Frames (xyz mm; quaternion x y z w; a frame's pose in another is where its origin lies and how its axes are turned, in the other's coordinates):
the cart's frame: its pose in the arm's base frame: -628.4 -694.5 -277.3 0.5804 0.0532 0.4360 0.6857
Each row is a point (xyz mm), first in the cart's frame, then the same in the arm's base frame.
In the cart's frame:
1: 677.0 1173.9 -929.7
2: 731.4 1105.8 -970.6
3: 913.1 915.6 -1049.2
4: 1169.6 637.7 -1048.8
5: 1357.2 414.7 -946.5
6: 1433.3 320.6 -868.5
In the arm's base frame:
1: -1380.4 385.7 706.8
2: -1334.2 455.9 659.8
3: -1166.1 644.9 553.1
4: -859.4 828.9 430.3
5: -565.4 888.0 356.5
6: -423.0 884.8 335.2

